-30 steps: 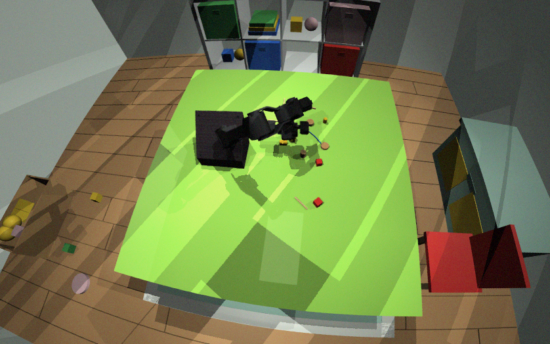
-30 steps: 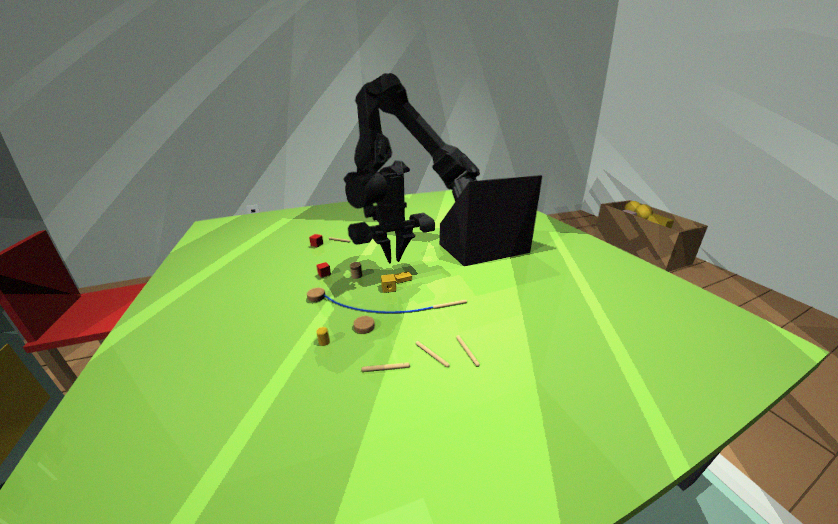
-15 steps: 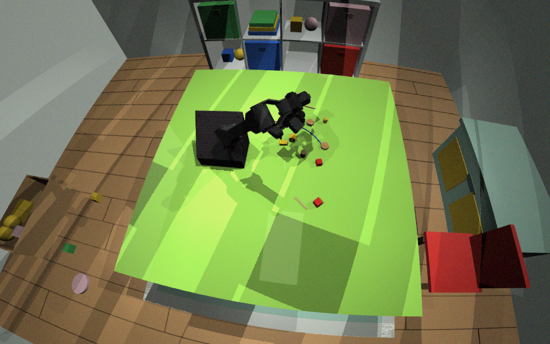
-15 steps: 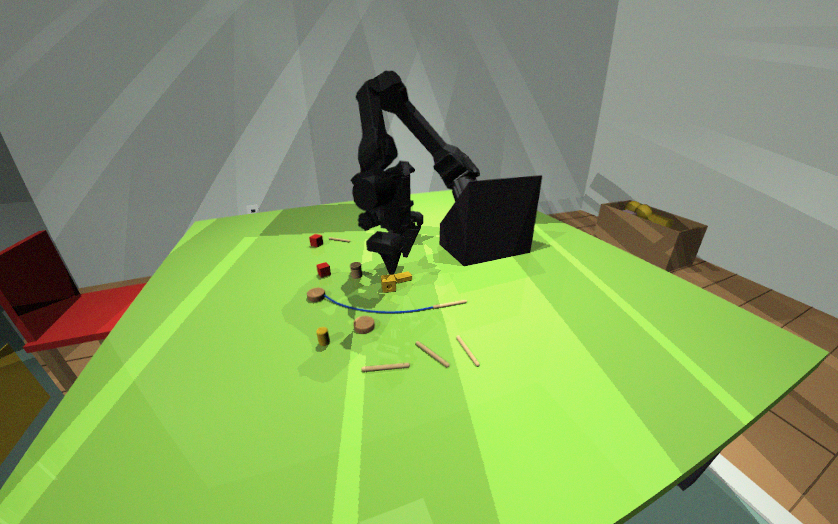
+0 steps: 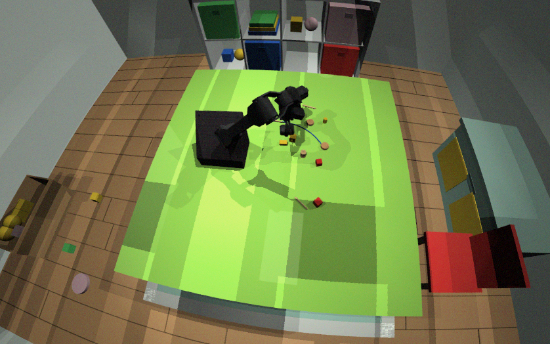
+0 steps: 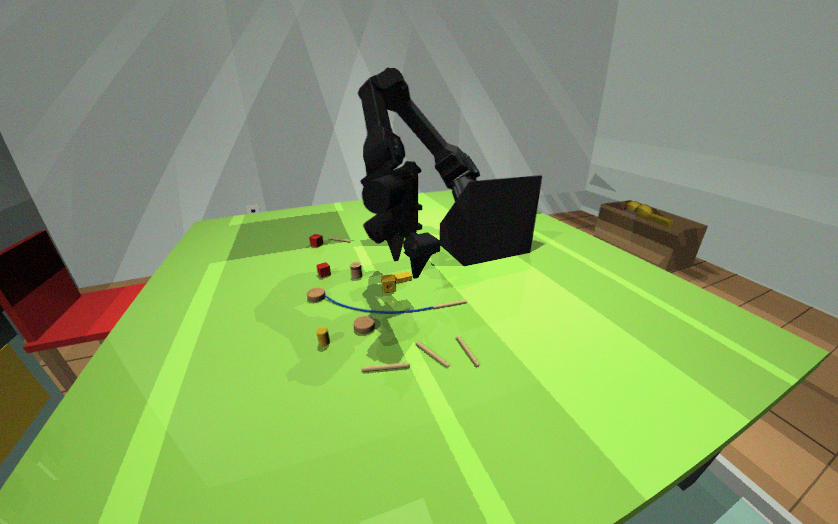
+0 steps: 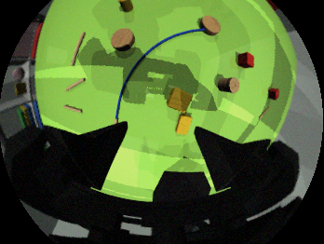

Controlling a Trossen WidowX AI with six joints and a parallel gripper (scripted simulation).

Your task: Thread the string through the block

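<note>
Now: gripper tip 6 cm past the thin wooden stick, 8 cm to the right of it and 5 cm above it. Also, from my gripper tip: yellow cylinder: 18 cm ahead, 13 cm to the left, 4 cm below; then round wooden button: 20 cm ahead, 2 cm to the right, 5 cm below; then brown cylinder: 10 cm ahead, 10 cm to the right, 4 cm below.
</note>
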